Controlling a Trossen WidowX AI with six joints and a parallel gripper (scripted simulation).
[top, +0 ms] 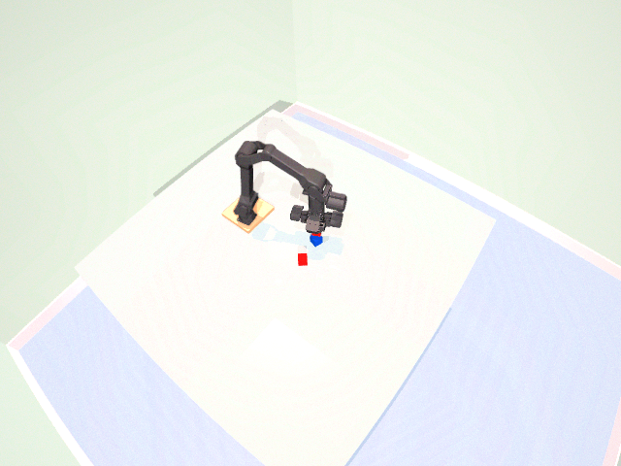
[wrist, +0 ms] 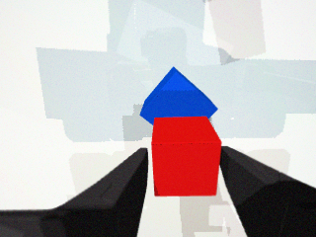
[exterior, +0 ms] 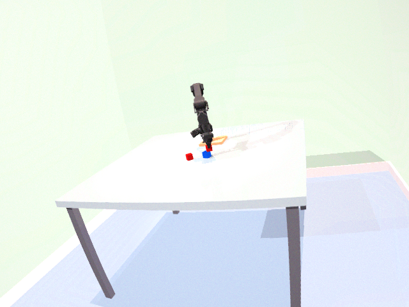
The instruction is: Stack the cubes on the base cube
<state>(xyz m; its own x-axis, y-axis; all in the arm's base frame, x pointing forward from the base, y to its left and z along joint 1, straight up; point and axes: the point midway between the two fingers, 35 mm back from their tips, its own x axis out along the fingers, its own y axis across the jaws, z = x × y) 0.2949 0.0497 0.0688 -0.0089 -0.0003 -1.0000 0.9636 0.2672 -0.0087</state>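
Right now my gripper tip is 40 mm above the blue cube, 20 mm to the left of it and 10 mm short of it.
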